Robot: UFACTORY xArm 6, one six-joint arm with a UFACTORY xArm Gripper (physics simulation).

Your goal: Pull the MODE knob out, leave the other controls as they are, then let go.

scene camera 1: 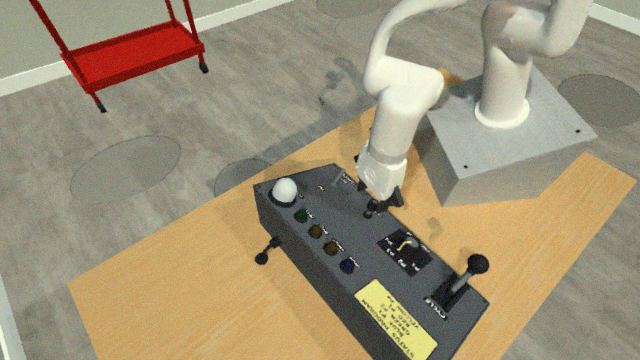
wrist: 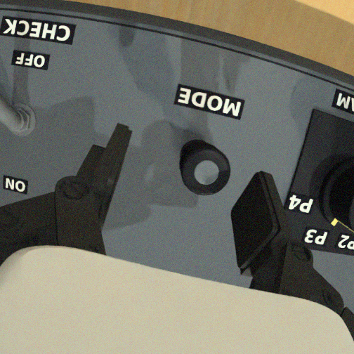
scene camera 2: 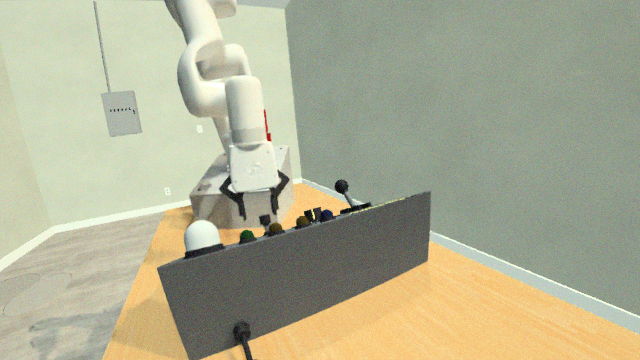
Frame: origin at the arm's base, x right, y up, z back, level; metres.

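Seen in the pictures: gripper, between the fingertips: (scene camera 1: 371, 199) (scene camera 2: 260, 215); arm's base, origin of its link: (scene camera 1: 500, 111).
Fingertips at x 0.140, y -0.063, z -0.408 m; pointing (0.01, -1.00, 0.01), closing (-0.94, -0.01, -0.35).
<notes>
Offsets run from my fingertips to a thing's top centre. "pt": to the spot under its first point.
The MODE knob @(dx -0.009, dy +0.002, dz -0.005 m) (scene camera 1: 371, 205) (scene camera 2: 265, 220) (wrist: 206, 172) is a small black cylinder with a grey cap, standing on the dark grey control panel (scene camera 1: 350, 232) (scene camera 2: 320, 272) (wrist: 165, 240). My gripper (scene camera 1: 372, 196) (scene camera 2: 259, 216) (wrist: 186, 172) is open and points down at the panel. In the wrist view the knob shows between the two fingers, nearer the right one, with a gap on each side. In scene camera 2 the fingertips are at about the height of the knob's head. The exact gap in depth is hard to tell.
On the panel, the CHECK toggle @(dx +0.107, dy -0.005, dz +0.026 m) (scene camera 1: 339, 177) (wrist: 21, 119) is on one side of MODE and the PROGRAM knob @(dx -0.125, dy -0.008, dz -0.034 m) (scene camera 1: 412, 243) (wrist: 345, 192) on the other. The CYCLE lever @(dx -0.254, dy +0.032, dz -0.013 m) (scene camera 1: 477, 264) (scene camera 2: 341, 186) rises beyond PROGRAM. A white dome @(pt dx +0.145, dy +0.063, dz -0.139 m) (scene camera 1: 284, 190) (scene camera 2: 202, 236) and several lamps line the far edge.
</notes>
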